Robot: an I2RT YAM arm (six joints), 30 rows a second.
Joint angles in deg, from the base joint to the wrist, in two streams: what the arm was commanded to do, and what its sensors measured. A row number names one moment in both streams.
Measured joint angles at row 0:
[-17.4, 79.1, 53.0, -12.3, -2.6, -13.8]
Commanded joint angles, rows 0 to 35:
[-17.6, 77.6, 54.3, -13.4, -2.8, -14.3]
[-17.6, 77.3, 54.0, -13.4, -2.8, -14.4]
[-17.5, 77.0, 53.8, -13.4, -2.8, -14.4]
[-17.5, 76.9, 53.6, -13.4, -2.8, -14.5]
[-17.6, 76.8, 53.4, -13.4, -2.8, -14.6]
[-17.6, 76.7, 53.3, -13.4, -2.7, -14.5]
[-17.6, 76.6, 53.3, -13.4, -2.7, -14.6]
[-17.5, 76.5, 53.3, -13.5, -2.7, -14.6]
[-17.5, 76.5, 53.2, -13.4, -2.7, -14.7]
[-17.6, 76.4, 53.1, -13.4, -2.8, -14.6]
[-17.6, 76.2, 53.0, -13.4, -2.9, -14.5]
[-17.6, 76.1, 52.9, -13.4, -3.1, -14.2]
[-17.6, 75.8, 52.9, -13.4, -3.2, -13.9]
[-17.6, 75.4, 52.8, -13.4, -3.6, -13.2]
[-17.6, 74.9, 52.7, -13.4, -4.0, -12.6]
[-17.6, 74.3, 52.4, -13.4, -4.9, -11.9]
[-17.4, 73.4, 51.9, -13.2, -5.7, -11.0]
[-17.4, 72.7, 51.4, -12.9, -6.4, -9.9]
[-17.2, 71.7, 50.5, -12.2, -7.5, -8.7]
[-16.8, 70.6, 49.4, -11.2, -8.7, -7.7]
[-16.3, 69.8, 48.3, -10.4, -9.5, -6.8]
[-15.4, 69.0, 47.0, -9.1, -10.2, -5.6]
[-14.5, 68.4, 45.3, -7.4, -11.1, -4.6]
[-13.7, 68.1, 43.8, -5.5, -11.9, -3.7]
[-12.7, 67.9, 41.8, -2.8, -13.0, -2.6]
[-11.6, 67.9, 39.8, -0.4, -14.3, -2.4]
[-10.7, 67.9, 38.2, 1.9, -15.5, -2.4]
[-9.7, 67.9, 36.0, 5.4, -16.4, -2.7]
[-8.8, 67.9, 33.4, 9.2, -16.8, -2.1]
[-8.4, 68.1, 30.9, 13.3, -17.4, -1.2]
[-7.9, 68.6, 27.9, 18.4, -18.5, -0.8]
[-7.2, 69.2, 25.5, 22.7, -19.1, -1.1]
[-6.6, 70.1, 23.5, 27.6, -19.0, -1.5]
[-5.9, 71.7, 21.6, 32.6, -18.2, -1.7]
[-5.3, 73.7, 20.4, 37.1, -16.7, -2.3]
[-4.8, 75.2, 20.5, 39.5, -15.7, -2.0]
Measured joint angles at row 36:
[-6.0, 72.6, 21.3, 22.3, -15.9, -2.5]
